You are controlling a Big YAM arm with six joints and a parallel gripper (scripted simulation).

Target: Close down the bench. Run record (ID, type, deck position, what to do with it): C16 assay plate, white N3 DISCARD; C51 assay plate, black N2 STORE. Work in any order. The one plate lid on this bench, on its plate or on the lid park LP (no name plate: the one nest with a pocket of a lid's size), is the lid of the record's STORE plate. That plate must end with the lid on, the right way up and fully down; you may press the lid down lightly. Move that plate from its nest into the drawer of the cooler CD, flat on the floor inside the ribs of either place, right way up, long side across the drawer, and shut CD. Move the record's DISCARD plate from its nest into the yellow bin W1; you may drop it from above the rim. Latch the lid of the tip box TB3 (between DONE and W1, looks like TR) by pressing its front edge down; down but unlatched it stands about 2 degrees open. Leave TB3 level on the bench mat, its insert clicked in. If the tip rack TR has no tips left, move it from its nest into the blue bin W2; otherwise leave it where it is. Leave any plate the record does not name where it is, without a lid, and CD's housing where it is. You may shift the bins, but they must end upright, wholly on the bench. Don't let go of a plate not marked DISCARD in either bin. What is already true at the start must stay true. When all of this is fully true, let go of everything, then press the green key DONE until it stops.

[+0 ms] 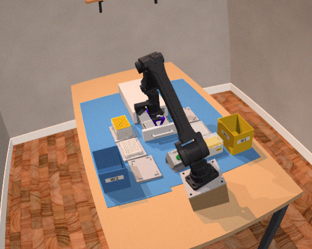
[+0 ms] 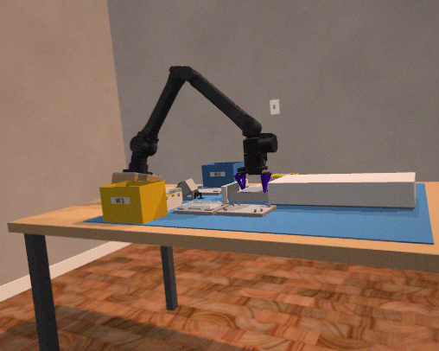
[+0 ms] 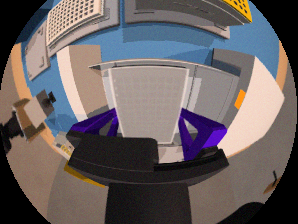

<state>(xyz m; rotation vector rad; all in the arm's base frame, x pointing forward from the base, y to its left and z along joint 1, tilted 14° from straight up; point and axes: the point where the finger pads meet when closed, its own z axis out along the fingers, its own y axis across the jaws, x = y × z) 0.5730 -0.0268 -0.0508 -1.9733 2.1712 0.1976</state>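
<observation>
My gripper is now right at the black plate. From my hand the other things lie so: cooler CD 17 cm ahead, 2 cm to the right; cooler drawer 3 cm ahead, 1 cm below; plate lid right at my hand.
</observation>
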